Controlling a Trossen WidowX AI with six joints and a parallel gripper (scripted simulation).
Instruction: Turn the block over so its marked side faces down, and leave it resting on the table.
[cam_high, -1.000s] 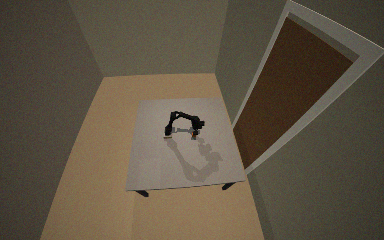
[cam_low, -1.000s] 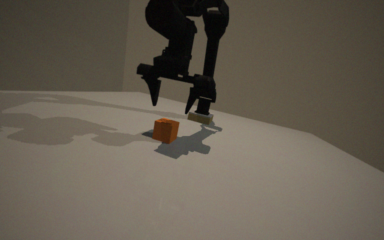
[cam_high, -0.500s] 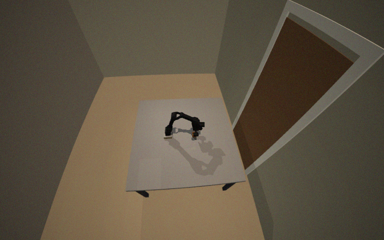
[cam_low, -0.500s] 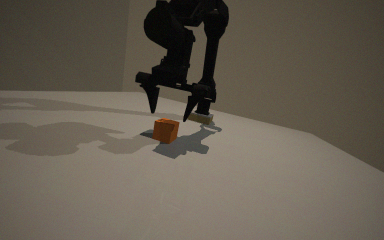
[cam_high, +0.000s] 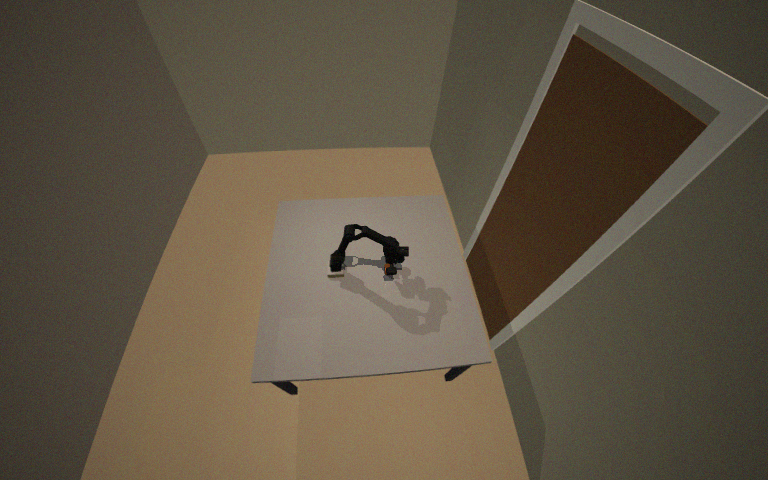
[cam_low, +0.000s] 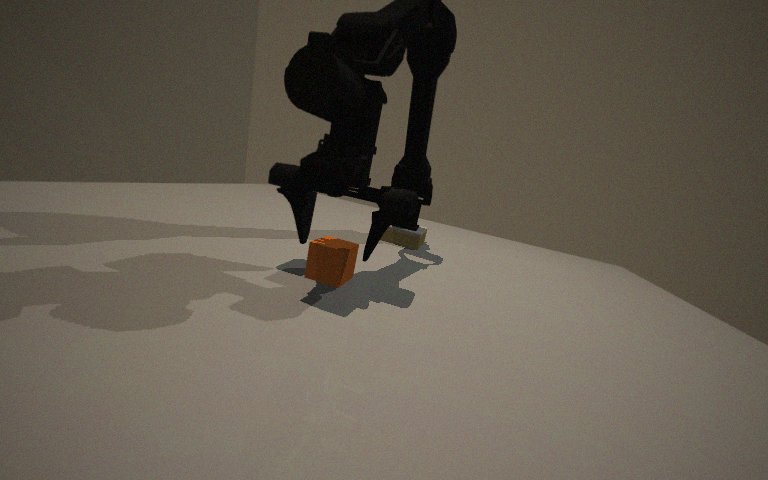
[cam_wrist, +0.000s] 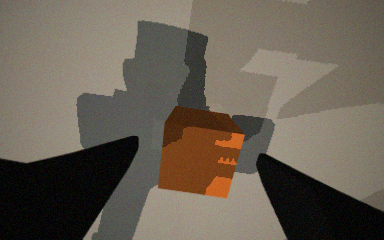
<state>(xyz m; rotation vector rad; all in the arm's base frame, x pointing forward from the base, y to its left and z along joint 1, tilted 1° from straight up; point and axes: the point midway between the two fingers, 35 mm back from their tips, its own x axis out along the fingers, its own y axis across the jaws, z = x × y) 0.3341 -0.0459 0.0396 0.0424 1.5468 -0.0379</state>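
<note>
Now: the orange block 2 cm behind my gripper tip and 1 cm below it.
</note>
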